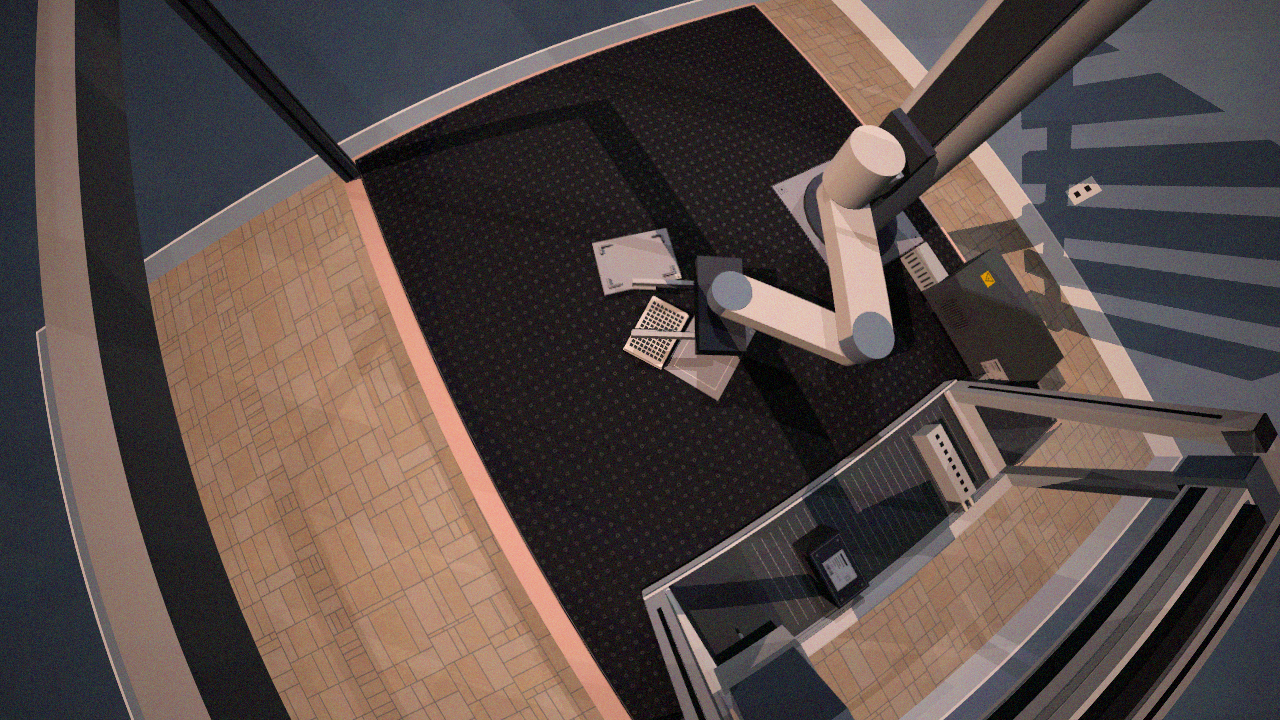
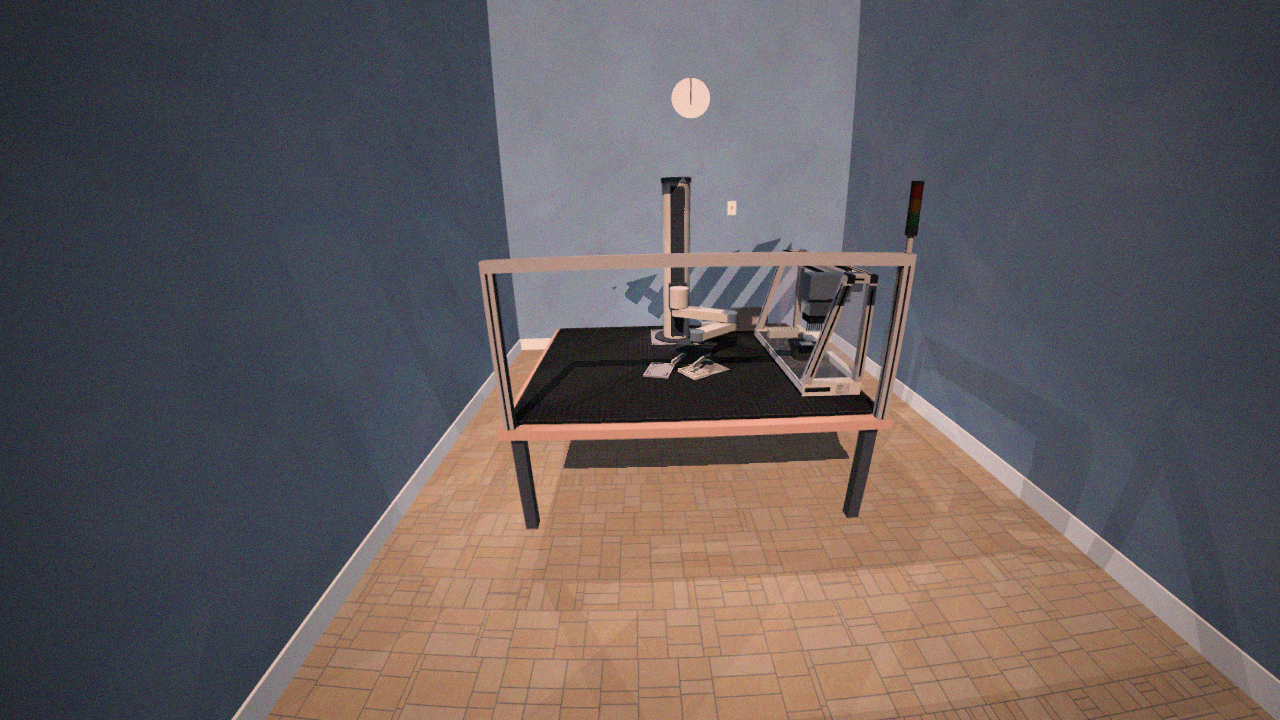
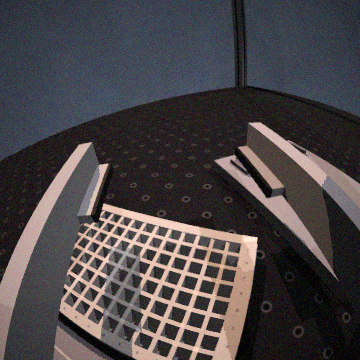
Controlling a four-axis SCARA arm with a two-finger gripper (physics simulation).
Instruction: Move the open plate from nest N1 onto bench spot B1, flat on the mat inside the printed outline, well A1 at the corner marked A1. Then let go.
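Pixels of known places: gripper, fingertip midpoint: (image 1: 631, 307) (image 2: 682, 364) (image 3: 172, 144); arm's base at its link origin: (image 2: 676, 338).
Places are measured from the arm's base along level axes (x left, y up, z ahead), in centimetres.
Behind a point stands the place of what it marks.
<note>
The open plate (image 1: 659, 316) {x 0.7, y 2.7, z 55.4 cm} (image 3: 165, 280) {x 1.9, y 2.4, z 55.9 cm}, cream with a grid of square wells, lies at the edge of the pale mat with the printed outline (image 1: 718, 383) {x 18.2, y 1.5, z 51.8 cm} (image 3: 76, 351) {x 8.4, y 1.5, z 55.2 cm}; how far it overlaps the mat is hard to tell. The pale nest with corner brackets (image 1: 626, 259) {x -13.4, y 2.5, z 55.1 cm} (image 2: 657, 369) {x -13.3, y 2.5, z 53.9 cm} (image 3: 286, 215) {x -6.9, y 2.5, z 53.8 cm} is apart from the plate and bears nothing. My gripper (image 1: 633, 308) {x -2.3, y 7.0, z 60.3 cm} (image 3: 172, 144) {x -2.3, y 7.0, z 60.3 cm} is open and empty. One finger crosses over the plate, the other passes over the nest's near edge. The mark A1 is not readable; the gripper's body hides part of the mat.
A framed enclosure with clear panes (image 1: 796, 483) stands to the right of the mat, holding a white rack (image 1: 944, 465) {x 55.8, y 10.7, z 22.3 cm} and a dark device (image 1: 834, 568) {x 56.6, y 13.3, z 53.7 cm}. A dark box with a yellow label (image 1: 993, 317) {x 37.5, y 12.8, z -7.1 cm} and a white slotted block (image 1: 921, 265) {x 19.6, y 5.8, z -4.5 cm} stand near the arm's base.
</note>
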